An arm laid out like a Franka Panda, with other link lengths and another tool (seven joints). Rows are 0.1 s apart.
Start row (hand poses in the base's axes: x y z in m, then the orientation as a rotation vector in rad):
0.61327, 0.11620, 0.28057, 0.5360, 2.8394, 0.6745
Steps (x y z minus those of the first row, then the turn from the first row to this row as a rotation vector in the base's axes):
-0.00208, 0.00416, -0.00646, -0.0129, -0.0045, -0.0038
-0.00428, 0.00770, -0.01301, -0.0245, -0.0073, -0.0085
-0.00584, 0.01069, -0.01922, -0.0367, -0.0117, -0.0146
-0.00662, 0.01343, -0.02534, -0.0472, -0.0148, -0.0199
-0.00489, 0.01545, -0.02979, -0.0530, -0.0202, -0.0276
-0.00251, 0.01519, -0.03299, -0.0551, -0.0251, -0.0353
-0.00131, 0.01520, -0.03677, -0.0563, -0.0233, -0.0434
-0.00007, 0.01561, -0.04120, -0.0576, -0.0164, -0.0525
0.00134, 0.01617, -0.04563, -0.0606, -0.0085, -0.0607
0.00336, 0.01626, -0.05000, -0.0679, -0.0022, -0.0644
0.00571, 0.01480, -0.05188, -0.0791, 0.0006, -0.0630
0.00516, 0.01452, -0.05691, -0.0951, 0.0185, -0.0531
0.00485, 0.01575, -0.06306, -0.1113, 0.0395, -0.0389
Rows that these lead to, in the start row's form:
0.61119, 0.12036, 0.27411, 0.5370, 2.8358, 0.6554
0.60899, 0.12390, 0.26756, 0.5403, 2.8331, 0.6380
0.60743, 0.12689, 0.26135, 0.5445, 2.8283, 0.6197
0.60665, 0.12963, 0.25523, 0.5486, 2.8246, 0.6038
0.60838, 0.13165, 0.25078, 0.5555, 2.8169, 0.5947
0.61076, 0.13139, 0.24758, 0.5633, 2.8091, 0.5908
0.61196, 0.13140, 0.24380, 0.5750, 2.8071, 0.5875
0.61320, 0.13181, 0.23937, 0.5905, 2.8092, 0.5833
0.61461, 0.13237, 0.23494, 0.6051, 2.8129, 0.5768
0.61663, 0.13246, 0.23057, 0.6121, 2.8179, 0.5649
0.61898, 0.13100, 0.22869, 0.6097, 2.8227, 0.5486
0.61843, 0.13072, 0.22366, 0.6024, 2.8459, 0.5250
0.61812, 0.13195, 0.21751, 0.5906, 2.8739, 0.5010

